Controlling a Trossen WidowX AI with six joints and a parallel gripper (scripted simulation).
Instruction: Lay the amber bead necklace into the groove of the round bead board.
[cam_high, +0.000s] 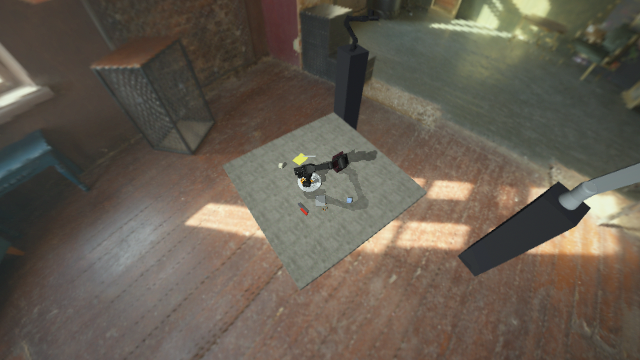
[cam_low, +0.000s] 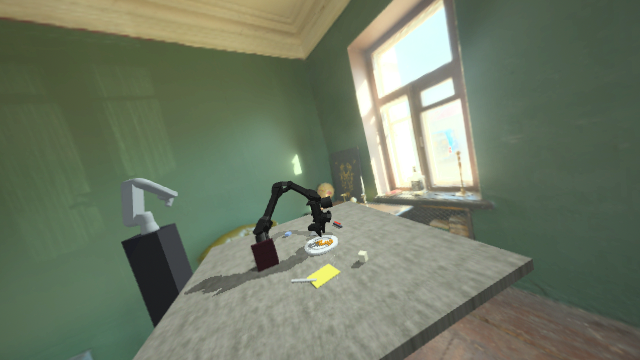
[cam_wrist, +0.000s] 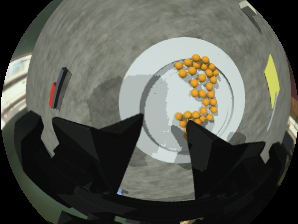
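My gripper tip is 4 cm above the board, 3 cm to the left of it and 2 cm past it. Round my gripper tip: red tool (19 cm to the left, 15 cm ahead, 4 cm below); then grey square (18 cm to the left, 4 cm below, 1 cm behind); then yellow card (30 cm to the right, 7 cm behind, 4 cm below).
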